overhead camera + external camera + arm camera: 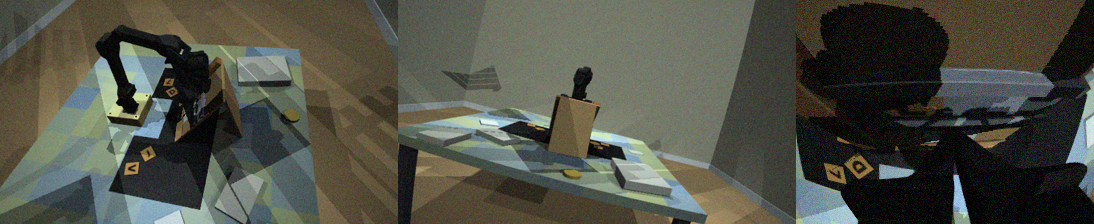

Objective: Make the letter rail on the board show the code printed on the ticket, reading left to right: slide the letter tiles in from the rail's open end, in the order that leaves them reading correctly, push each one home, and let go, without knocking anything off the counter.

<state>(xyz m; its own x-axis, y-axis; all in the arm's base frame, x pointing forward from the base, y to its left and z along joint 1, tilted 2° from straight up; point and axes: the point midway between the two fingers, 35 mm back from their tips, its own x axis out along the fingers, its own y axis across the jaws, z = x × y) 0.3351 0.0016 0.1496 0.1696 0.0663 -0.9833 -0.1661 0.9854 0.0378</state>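
Now: gripper tip 190 mm past the j tile, 210 mm to the left of it and 180 mm above it. The rest, counted from my gripper tip: v tile: 240 mm behind, 290 mm to the right, 180 mm below; then white ticket: 40 mm behind, 20 mm to the right, 100 mm below; then black mat: 140 mm behind, 180 mm below.
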